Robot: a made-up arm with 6 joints. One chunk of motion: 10 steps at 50 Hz.
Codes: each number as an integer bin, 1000 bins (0 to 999) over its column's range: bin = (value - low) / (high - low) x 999, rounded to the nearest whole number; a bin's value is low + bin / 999 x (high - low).
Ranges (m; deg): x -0.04..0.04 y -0.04..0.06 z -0.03..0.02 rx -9..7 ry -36..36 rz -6..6
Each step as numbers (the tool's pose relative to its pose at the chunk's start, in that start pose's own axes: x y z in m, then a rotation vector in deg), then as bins.
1 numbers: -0.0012 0.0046 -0.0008 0.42 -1.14 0.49
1 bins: 485 446 583 588 484 540
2 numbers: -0.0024 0.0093 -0.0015 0.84 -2.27 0.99
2 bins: 470 493 569 614 468 582
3 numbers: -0.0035 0.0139 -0.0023 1.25 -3.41 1.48
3 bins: 456 538 553 640 452 623
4 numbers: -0.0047 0.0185 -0.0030 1.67 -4.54 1.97
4 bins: 441 584 539 666 437 664
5 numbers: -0.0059 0.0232 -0.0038 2.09 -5.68 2.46
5 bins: 426 631 523 692 421 704
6 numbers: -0.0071 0.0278 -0.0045 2.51 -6.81 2.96
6 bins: 411 677 509 719 405 746
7 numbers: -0.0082 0.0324 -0.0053 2.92 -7.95 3.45
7 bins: 397 723 494 744 389 787
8 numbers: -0.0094 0.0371 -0.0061 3.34 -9.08 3.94
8 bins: 382 770 478 770 374 828
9 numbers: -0.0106 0.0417 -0.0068 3.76 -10.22 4.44
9 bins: 367 816 464 797 358 869
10 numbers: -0.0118 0.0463 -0.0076 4.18 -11.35 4.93
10 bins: 352 862 448 823 342 910
